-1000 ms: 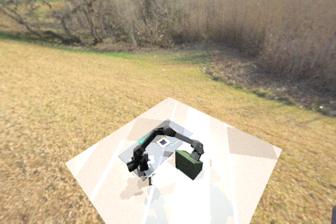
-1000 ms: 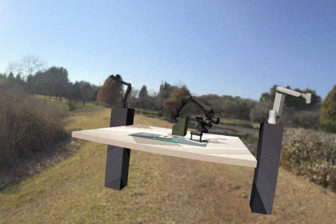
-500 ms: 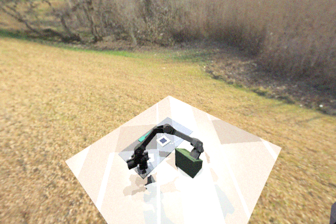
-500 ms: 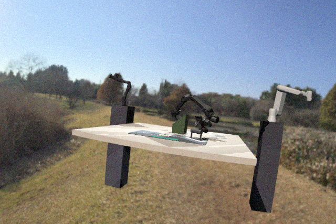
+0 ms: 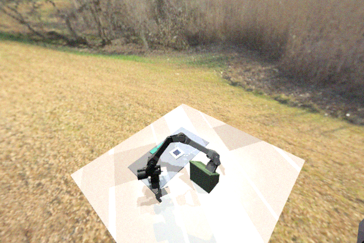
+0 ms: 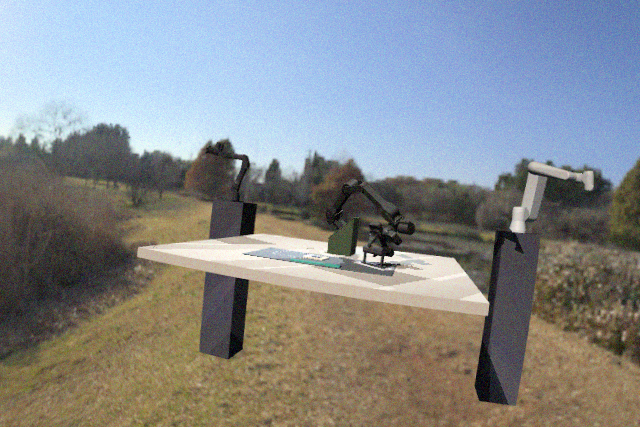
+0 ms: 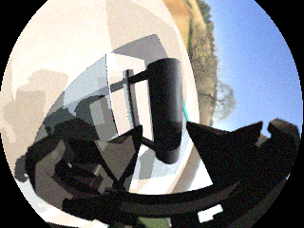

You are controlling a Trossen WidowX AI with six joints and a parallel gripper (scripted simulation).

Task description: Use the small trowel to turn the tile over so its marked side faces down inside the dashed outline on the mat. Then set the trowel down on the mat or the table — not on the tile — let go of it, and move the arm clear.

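Now: the grey mat 40 mm ahead of my gripper tip, 210 mm to the right of it and 80 mm below it. From my gripper tip the other things lie so: tile: 250 mm to the right, 60 mm below; teal trowel: 170 mm ahead, 180 mm to the right, 60 mm below.
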